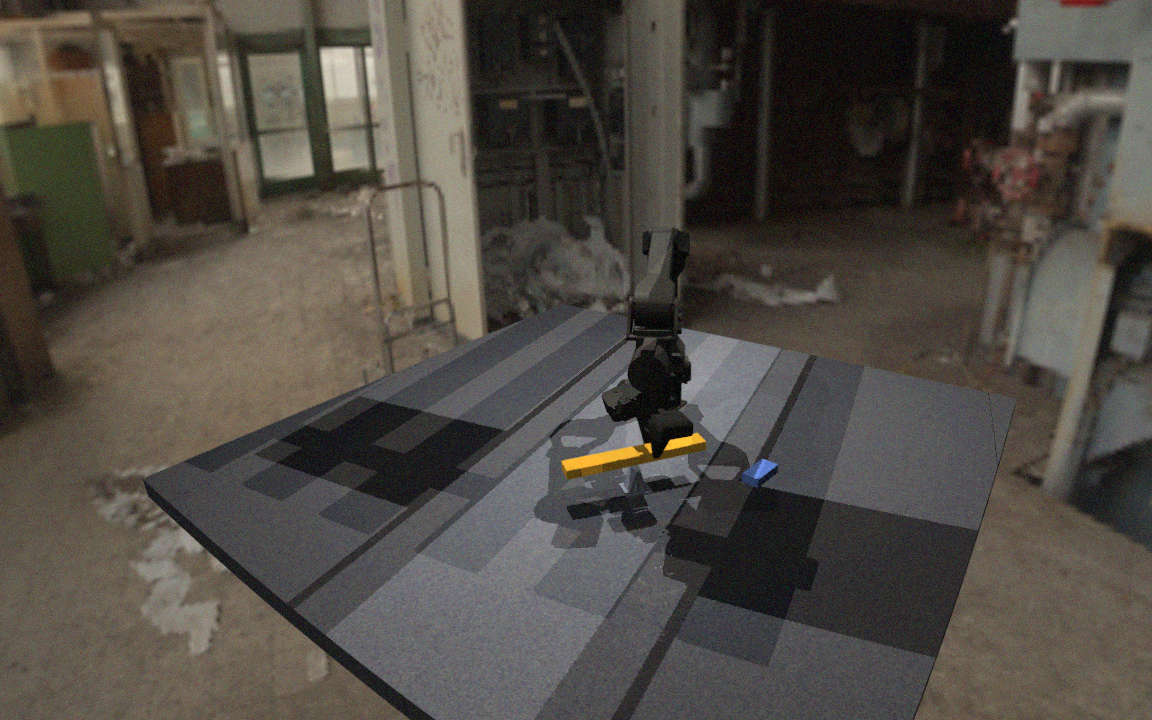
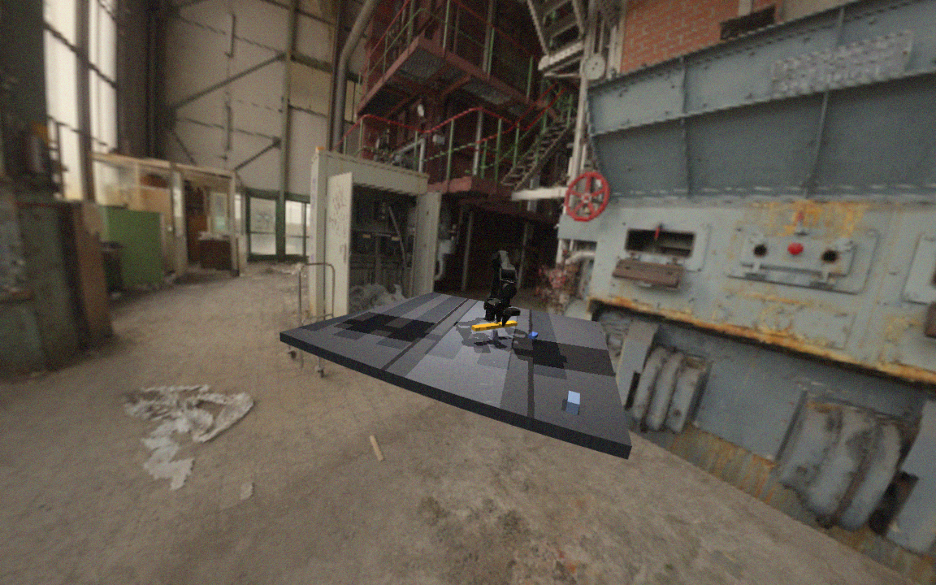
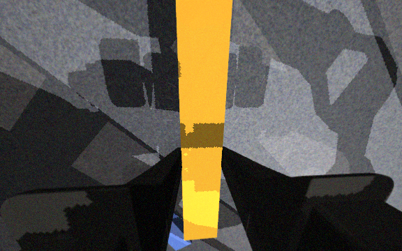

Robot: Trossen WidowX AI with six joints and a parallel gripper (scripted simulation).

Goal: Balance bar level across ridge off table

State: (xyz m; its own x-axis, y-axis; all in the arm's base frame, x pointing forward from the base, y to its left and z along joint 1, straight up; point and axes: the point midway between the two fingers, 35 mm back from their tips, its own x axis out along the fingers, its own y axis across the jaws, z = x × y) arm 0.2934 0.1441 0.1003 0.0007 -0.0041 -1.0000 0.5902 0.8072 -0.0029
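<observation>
Now: the bar 2 cm to the right of my gripper tip and 2 cm ahead of it. From my gripper tip the other things lie so: light blue cube (45 cm ahead, 36 cm to the left, 5 cm below); then flat blue block (14 cm to the left, 13 cm behind, 6 cm below).
</observation>
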